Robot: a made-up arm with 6 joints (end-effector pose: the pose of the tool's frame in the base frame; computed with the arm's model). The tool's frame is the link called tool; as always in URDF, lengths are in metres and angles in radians. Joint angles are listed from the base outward.
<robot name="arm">
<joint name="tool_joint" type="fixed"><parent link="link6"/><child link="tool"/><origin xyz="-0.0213 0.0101 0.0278" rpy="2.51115 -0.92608 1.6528"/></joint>
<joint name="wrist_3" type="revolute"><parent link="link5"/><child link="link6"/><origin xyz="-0.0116 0.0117 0.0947"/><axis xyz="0 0 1"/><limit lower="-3.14" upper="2.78" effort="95" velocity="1.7"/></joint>
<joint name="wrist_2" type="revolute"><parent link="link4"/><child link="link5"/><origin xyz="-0.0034 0.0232 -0.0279"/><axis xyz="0 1 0"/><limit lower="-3.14" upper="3.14" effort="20" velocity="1.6"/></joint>
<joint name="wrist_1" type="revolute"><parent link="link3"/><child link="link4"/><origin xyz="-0.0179 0.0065 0.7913"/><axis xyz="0 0 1"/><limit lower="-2.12" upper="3.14" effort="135" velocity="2.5"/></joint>
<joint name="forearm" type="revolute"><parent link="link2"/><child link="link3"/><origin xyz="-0.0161 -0.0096 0.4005"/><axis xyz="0 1 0"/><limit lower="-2.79" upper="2.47" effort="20" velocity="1.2"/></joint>
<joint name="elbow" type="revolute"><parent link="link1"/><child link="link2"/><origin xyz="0.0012 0.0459 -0.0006"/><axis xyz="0 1 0"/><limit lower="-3.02" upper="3.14" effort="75" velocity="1.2"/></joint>
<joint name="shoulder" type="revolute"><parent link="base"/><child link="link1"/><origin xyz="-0.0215 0.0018 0.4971"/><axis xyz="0 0 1"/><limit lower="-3.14" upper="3.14" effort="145" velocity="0.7"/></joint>
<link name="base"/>
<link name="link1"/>
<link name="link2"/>
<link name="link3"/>
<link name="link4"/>
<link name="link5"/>
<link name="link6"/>
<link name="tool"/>
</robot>
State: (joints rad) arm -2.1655 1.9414 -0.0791 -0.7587 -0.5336 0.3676
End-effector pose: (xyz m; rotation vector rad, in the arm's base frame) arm -0.5891 -1.0791 0.1815 -2.0761 1.4407 -0.3999
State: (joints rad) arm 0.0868 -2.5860 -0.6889 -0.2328 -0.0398 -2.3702
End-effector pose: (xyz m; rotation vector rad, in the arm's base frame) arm -0.1014 0.0788 -0.7299 0.6884 0.9640 -1.5043
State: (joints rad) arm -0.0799 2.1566 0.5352 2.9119 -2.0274 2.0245
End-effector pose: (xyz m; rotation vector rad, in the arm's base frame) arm 0.5485 -0.0367 -0.3781 0.7648 0.0590 2.7823
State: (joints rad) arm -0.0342 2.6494 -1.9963 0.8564 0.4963 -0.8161
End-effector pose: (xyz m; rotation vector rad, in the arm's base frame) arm 0.6926 0.0868 0.8720 -2.1579 -1.4000 -0.0418
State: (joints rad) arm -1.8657 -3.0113 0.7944 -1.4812 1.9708 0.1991
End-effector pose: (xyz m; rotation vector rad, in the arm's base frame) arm 0.0953 0.6476 -0.3260 1.0427 0.3897 2.4938
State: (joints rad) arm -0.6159 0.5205 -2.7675 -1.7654 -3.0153 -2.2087
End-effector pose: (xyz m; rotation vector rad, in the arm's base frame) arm -0.2600 0.2457 0.4750 -2.9027 -0.2515 -0.4351
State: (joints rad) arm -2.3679 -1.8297 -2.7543 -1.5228 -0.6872 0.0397
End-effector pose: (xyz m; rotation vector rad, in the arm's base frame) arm -0.2343 -0.4180 0.2503 -2.1015 1.7309 1.0135
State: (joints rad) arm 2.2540 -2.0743 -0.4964 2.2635 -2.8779 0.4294
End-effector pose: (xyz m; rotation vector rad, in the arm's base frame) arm 0.3729 -0.5132 -0.2698 -1.7713 -2.2435 -1.0187
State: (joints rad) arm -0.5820 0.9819 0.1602 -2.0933 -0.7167 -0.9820
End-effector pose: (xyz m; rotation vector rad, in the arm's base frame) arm 0.9736 -0.5378 1.0111 0.9217 -0.3031 -0.5689
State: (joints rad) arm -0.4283 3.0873 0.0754 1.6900 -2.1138 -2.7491
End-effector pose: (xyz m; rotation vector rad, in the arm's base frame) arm 0.0036 -0.0919 -0.6135 0.2649 -1.9727 -1.8151
